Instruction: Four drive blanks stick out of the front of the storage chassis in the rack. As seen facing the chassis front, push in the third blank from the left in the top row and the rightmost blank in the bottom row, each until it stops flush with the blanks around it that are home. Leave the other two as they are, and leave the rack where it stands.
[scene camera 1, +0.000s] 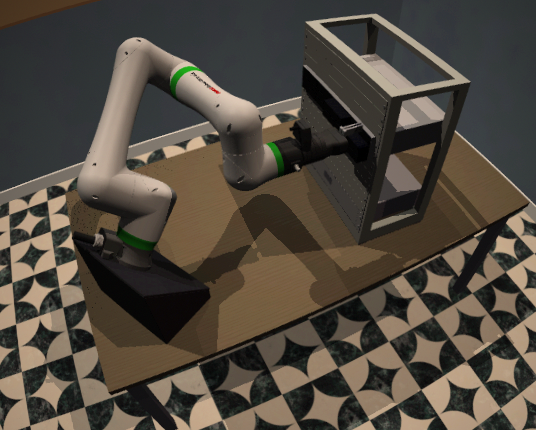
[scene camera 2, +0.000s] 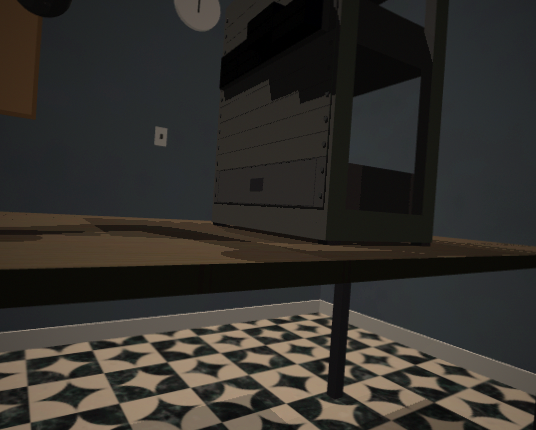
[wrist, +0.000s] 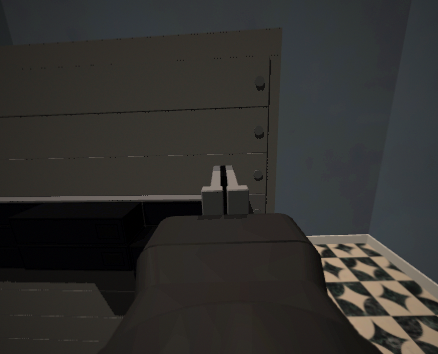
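Seen in the pictures: gripper, fingertip midpoint: (scene camera 1: 361, 126) (wrist: 223, 178); arm's base, origin of the base link: (scene camera 1: 127, 258).
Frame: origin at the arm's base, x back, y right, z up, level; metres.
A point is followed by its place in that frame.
Note:
The storage chassis (scene camera 1: 320, 99) {x -0.702, y -0.327, z 0.207 m} (scene camera 2: 235, 70) {x -0.696, y -0.366, z 0.203 m} is a black band across the front of the grey rack (scene camera 1: 382, 175) {x -0.787, y -0.001, z 0.134 m} (scene camera 2: 341, 125) {x -0.775, y 0.001, z 0.012 m} (wrist: 275, 125) {x -0.757, y 0.000, z 0.339 m}. In the wrist view, an upper dark blank (wrist: 60, 225) {x -0.682, y -0.191, z 0.258 m} and a lower dark blank (wrist: 65, 257) {x -0.681, y -0.195, z 0.224 m} stick out, one above the other, left of the gripper. The chassis's right end and the rightmost bottom blank are mostly hidden behind the gripper body. My gripper (scene camera 1: 358, 126) {x -0.710, y -0.046, z 0.297 m} (wrist: 223, 178) {x -0.710, y -0.046, z 0.297 m} is shut and empty. Its fingertips are in front of the chassis's upper right part; whether they touch it, I cannot tell.
Grey panels with screws (wrist: 258, 132) {x -0.751, y -0.016, z 0.333 m} lie above the chassis, and more panels (scene camera 2: 280, 125) {x -0.736, y -0.162, z 0.034 m} lie below it. The rack stands on the wooden table (scene camera 1: 250, 310) {x -0.331, y 0.150, z -0.196 m} (scene camera 2: 125, 250) {x -0.430, y 0.124, z -0.196 m}. The arm's black base (scene camera 1: 165, 295) {x -0.099, y 0.165, z 0.018 m} stands at the table's other end. A wall (wrist: 340, 125) is behind the rack.

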